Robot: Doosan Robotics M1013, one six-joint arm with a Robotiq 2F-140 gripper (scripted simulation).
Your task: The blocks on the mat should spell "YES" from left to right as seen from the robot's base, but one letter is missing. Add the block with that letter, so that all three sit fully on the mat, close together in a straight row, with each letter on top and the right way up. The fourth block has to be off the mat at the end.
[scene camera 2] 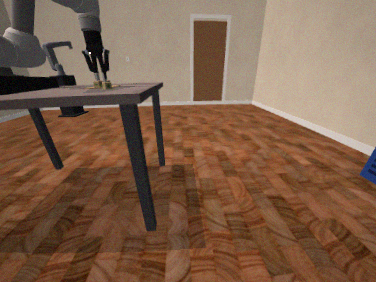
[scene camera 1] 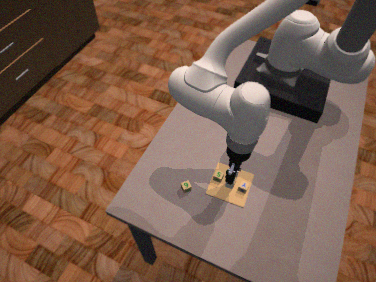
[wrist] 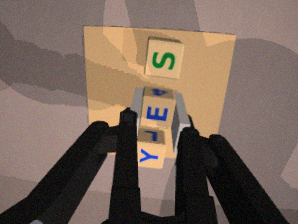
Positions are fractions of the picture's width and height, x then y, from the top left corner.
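My gripper (scene camera 2: 0.27,0.30), (wrist: 0.53,0.46) is visible to me. Also visible: a tan mat (scene camera 1: 0.58,0.68), (wrist: 0.38,0.25).
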